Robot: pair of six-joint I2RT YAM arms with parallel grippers.
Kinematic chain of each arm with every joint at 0, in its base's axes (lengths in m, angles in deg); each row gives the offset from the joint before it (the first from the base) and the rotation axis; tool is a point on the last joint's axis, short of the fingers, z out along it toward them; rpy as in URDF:
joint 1: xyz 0 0 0.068 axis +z
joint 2: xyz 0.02 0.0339 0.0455 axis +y
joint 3: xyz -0.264 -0.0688 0 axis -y
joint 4: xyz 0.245 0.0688 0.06 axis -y
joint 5: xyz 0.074 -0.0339 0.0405 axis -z
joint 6: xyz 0.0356 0 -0.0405 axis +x
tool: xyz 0 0 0 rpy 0 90 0
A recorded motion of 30 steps. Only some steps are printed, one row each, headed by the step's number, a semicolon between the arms.
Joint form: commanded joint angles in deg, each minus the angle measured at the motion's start. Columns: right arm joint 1, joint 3, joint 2, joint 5, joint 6, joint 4; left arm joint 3, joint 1, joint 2, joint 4, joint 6, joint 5.
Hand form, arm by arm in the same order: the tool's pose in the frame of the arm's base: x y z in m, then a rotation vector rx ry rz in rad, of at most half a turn. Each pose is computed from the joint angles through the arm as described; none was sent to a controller.
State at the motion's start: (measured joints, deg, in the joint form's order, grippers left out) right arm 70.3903 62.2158 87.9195 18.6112 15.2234 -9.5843; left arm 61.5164 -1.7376 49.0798 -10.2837 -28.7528 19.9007
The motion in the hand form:
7: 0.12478 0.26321 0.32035 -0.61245 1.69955 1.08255; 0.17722 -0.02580 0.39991 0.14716 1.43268 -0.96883
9: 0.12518 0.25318 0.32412 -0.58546 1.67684 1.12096; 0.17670 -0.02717 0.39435 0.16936 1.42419 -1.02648
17: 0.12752 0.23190 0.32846 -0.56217 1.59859 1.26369; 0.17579 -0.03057 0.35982 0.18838 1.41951 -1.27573
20: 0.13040 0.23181 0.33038 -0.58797 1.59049 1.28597; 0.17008 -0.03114 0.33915 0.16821 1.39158 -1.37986
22: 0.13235 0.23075 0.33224 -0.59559 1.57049 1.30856; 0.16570 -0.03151 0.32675 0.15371 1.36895 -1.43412
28: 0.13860 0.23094 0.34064 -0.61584 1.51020 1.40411; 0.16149 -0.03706 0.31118 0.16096 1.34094 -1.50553
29: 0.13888 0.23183 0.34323 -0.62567 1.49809 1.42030; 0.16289 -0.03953 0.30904 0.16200 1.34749 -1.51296
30: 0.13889 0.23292 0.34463 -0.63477 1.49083 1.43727; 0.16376 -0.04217 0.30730 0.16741 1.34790 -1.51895
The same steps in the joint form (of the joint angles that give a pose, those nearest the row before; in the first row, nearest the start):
7: -5.37 -12.26 -17.40 -15.49 7.37 23.75; -12.92 0.32 -3.10 22.05 -7.52 17.04
9: -6.48 -13.67 -19.64 -16.90 8.61 24.94; -14.86 0.27 -3.34 25.30 -10.00 19.55
17: -9.94 -17.69 -23.93 -24.18 12.19 30.51; -24.98 0.33 -3.79 41.01 -23.72 27.57
20: -10.84 -17.17 -23.58 -26.77 12.16 30.57; -31.51 0.27 -4.64 51.42 -31.57 28.85
22: -11.54 -17.18 -23.51 -28.47 12.43 31.75; -35.42 0.11 -5.03 57.86 -35.97 28.92
28: -13.38 -16.26 -22.39 -34.10 14.77 35.73; -39.87 -1.96 -4.38 66.01 -39.88 28.34
29: -13.45 -15.78 -22.13 -35.05 14.99 36.14; -40.03 -2.84 -3.84 66.05 -39.50 27.97
30: -13.44 -15.48 -21.85 -35.93 15.35 36.54; -40.24 -3.78 -3.33 66.48 -39.08 27.53

